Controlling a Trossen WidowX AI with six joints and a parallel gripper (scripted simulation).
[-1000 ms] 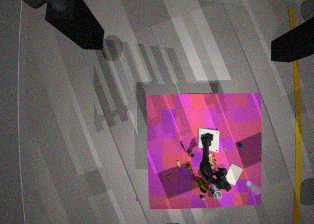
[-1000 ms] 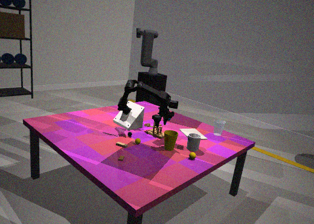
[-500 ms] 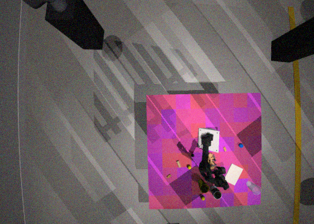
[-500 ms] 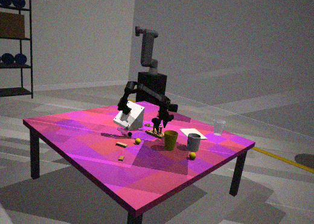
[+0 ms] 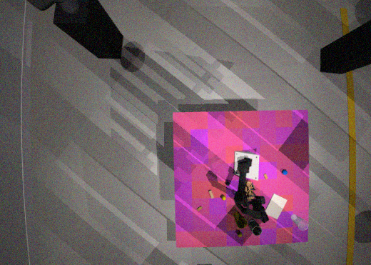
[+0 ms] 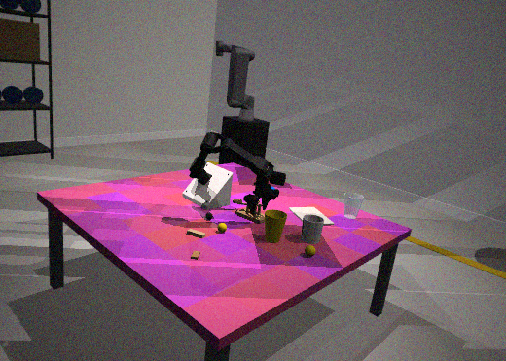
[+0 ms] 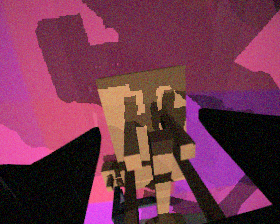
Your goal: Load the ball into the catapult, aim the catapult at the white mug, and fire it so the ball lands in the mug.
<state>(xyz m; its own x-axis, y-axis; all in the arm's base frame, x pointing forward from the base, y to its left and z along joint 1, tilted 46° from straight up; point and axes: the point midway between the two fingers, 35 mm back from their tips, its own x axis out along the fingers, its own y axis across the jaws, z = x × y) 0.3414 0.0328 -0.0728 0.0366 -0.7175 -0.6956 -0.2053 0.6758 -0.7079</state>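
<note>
Right now the black ball is 210 mm to the right of my gripper tip, 100 mm behind it and 20 mm below it. Also, from my gripper tip: yellow cup 200 mm ahead, 90 mm to the right; then white mug 280 mm ahead, 60 mm to the left; then wooden catapult 70 mm behind, 20 mm above.
</note>
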